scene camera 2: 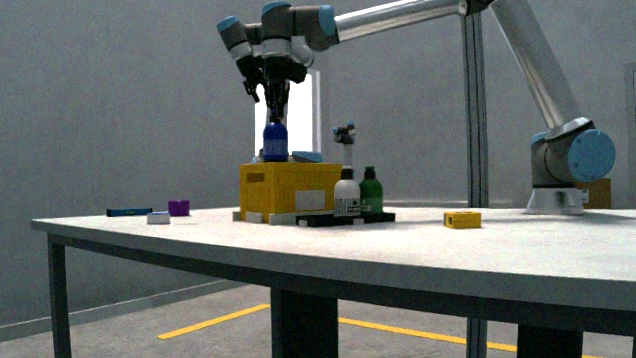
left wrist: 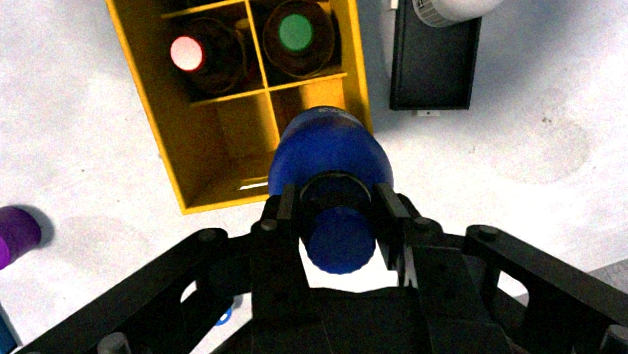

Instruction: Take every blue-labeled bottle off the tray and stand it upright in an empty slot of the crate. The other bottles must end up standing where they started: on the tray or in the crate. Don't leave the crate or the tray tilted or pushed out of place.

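Observation:
My left gripper is shut on the neck of the blue bottle and holds it upright above the yellow crate, over its near right corner in the left wrist view. In that view, a bottle with a pale pink cap and a bottle with a green cap stand in crate slots; the slot beside the blue bottle is empty. A white bottle and a green bottle stand on the black tray. My right gripper is open, behind the left one.
A purple cylinder, a dark blue flat box and a small white item lie left of the crate in scene camera 2. A yellow block lies right of the tray. The crate and tray stand close together.

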